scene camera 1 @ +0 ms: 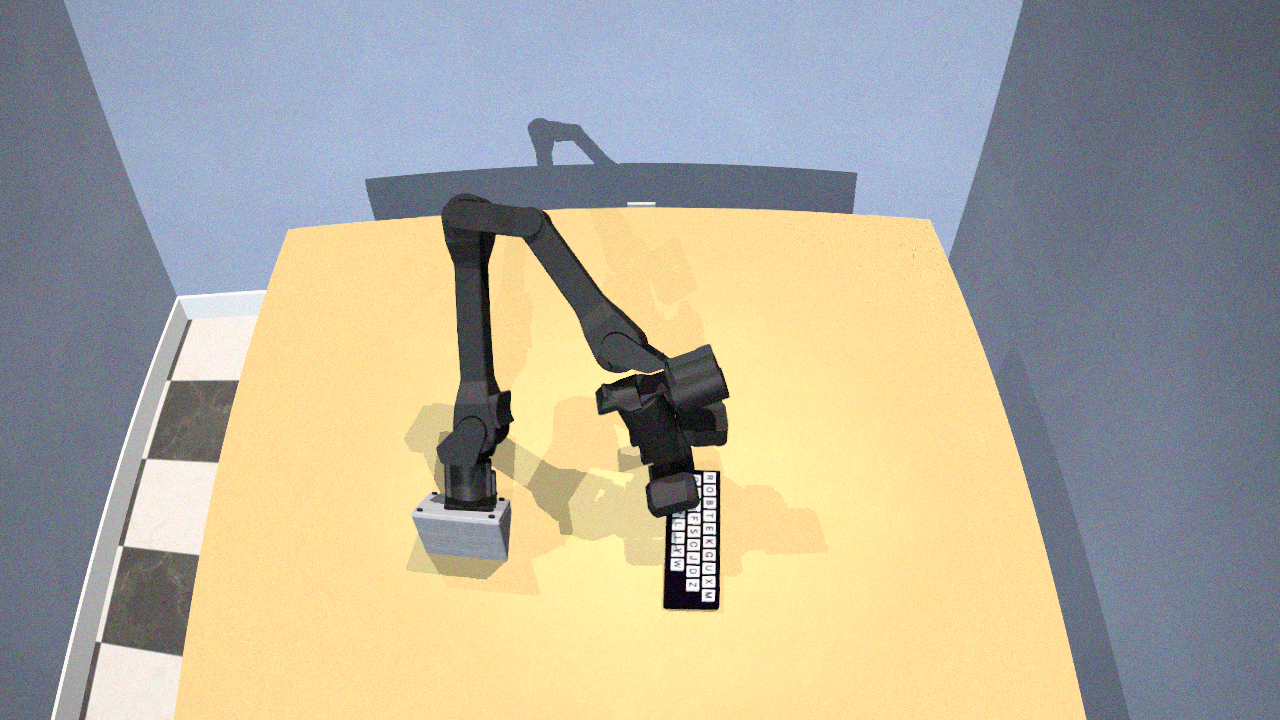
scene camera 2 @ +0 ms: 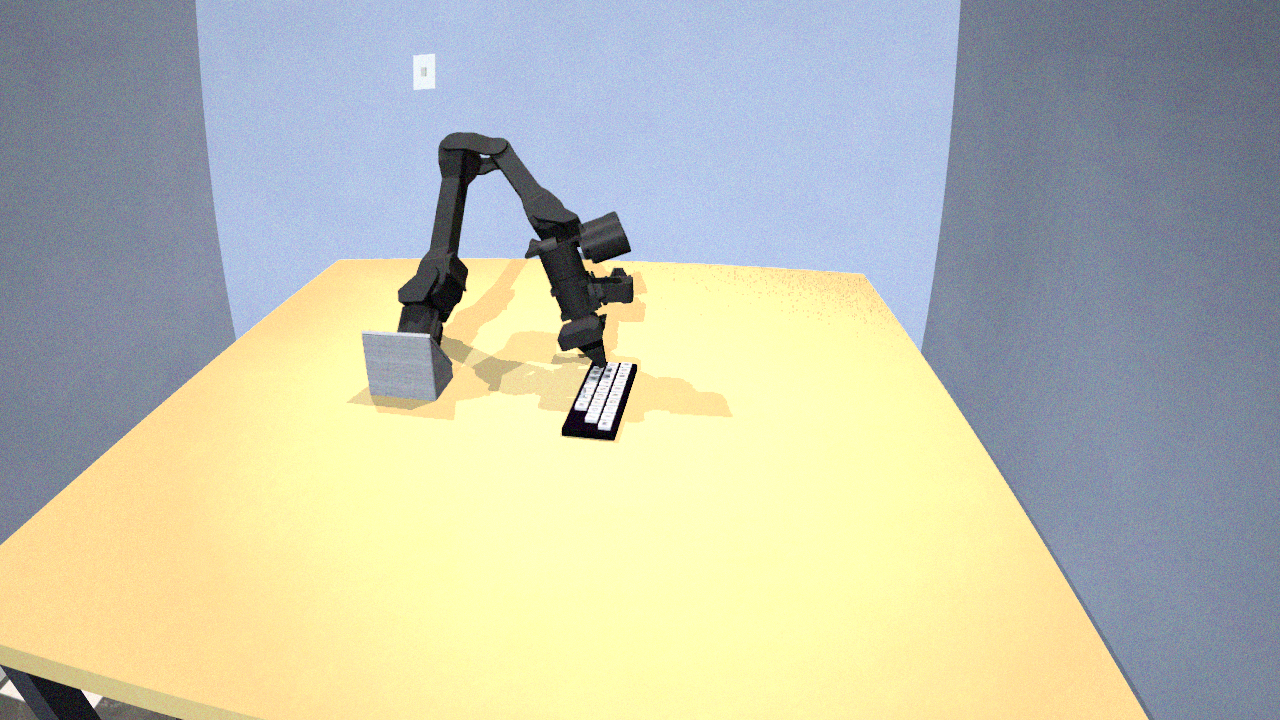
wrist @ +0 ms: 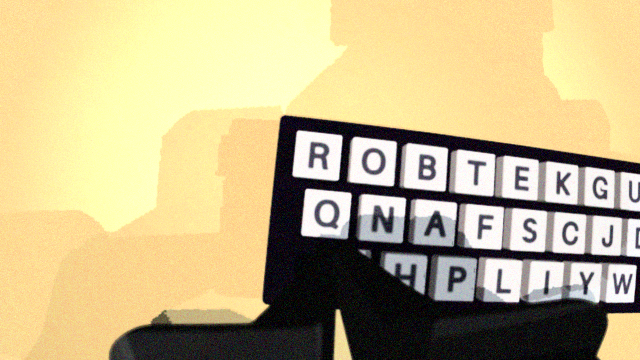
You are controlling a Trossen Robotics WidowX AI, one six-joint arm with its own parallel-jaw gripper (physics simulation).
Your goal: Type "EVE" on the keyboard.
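Places are measured from the arm's base along level axes (x back, y left, z down), in metres.
Pixels of known places: gripper, fingertip midpoint: [scene camera 2: 603,366] [wrist: 332,251]; arm's base, origin of the base link: [scene camera 1: 468,504] [scene camera 2: 414,348].
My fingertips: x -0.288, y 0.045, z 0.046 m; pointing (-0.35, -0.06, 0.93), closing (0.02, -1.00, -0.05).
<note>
Ahead of a thing's pixels: the offset from my fingertips to its top centre. Level surfaces: height alone.
The black keyboard [scene camera 1: 675,592] [scene camera 2: 574,428] [wrist: 280,225] with white letter keys lies flat on the table. In the wrist view the E key {dx -0.023, dy -0.077, dz -0.003 m} [wrist: 521,175] [scene camera 1: 708,528] is in plain sight, fifth in the top row. My gripper [scene camera 2: 600,363] [wrist: 332,251] is shut and empty, pointing down. Its fingertips are at the leftmost key of the bottom row, left of the H key {dx +0.011, dy -0.026, dz -0.003 m} [wrist: 404,272]. They hide most of that key, so its letter cannot be read and no V shows. The tips look to be at or very close to the key surface; contact is hard to tell. In scene camera 1 the gripper body hides the fingertips.
The arm's grey base block [scene camera 1: 460,534] [scene camera 2: 401,365] stands on the table {dz +0.013 m} [scene camera 1: 850,626] [scene camera 2: 716,555], left of the keyboard. The Q key {dx -0.014, dy +0.002, dz -0.003 m} [wrist: 326,213] is just beyond the fingertips in the wrist view. Walls stand behind and to the right of the table.
</note>
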